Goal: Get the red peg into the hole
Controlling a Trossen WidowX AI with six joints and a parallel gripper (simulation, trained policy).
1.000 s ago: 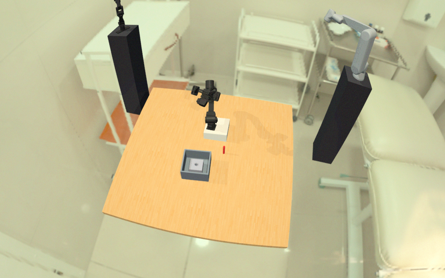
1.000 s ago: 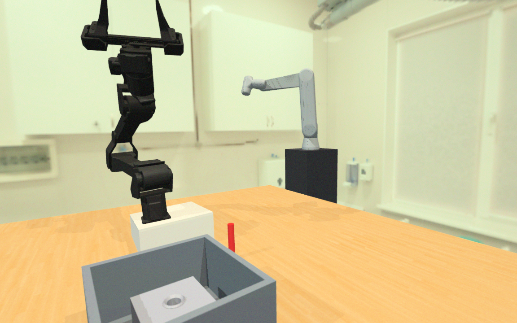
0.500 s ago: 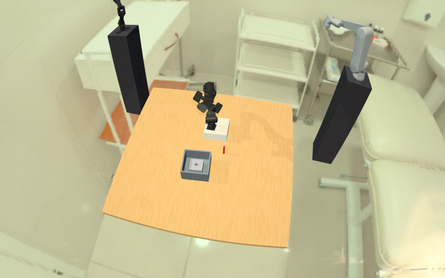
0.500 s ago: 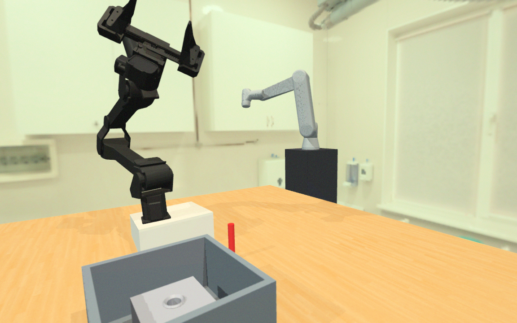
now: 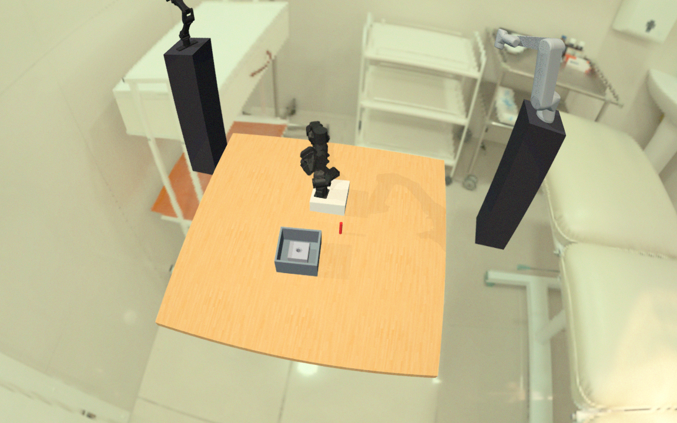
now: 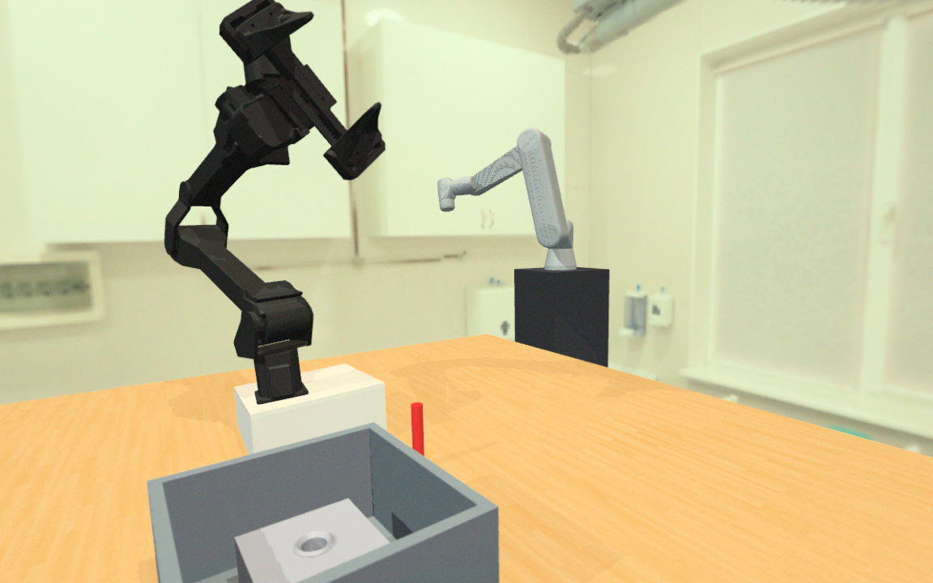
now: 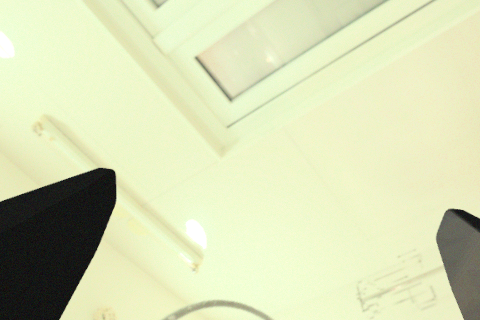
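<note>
Now: the red peg 400 mm below my gripper tip, 80 mm to the left of it and 70 mm behind it. Also, from my gripper tip: light grey plate 390 mm below, 110 mm ahead, 70 mm to the right; then grey box 410 mm below, 110 mm ahead, 70 mm to the right.
</note>
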